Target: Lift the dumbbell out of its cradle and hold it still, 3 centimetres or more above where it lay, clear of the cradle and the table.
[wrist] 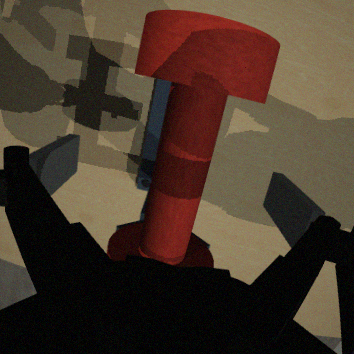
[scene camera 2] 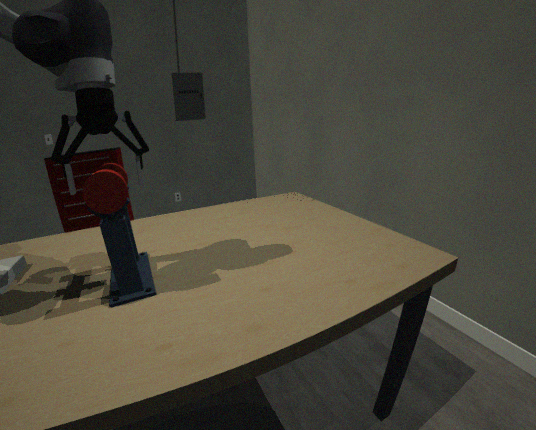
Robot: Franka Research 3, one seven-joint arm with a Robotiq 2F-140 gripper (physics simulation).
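Observation:
The red dumbbell [scene camera 2: 106, 191] [wrist: 185, 130] lies across the top of the blue cradle [scene camera 2: 120, 255] [wrist: 156, 125], which stands on the table [scene camera 2: 300, 300] [wrist: 320, 40]. In the scene view one round end of the dumbbell faces the camera, with part of the other end behind it. In the wrist view its bar slants between the far and near ends; the near end is partly hidden by the gripper body. My gripper [scene camera 2: 106, 179] [wrist: 174, 170] is wide open and empty, pointing down above the dumbbell. Its finger pads stand apart on either side of the bar, not touching it.
A pale grey object [scene camera 2: 14, 270] shows partly at the left edge of the table in the scene view. A red drawer cabinet [scene camera 2: 56, 182] stands behind the table, and a grey box [scene camera 2: 189, 96] is on the back wall. Shadows fall around the cradle.

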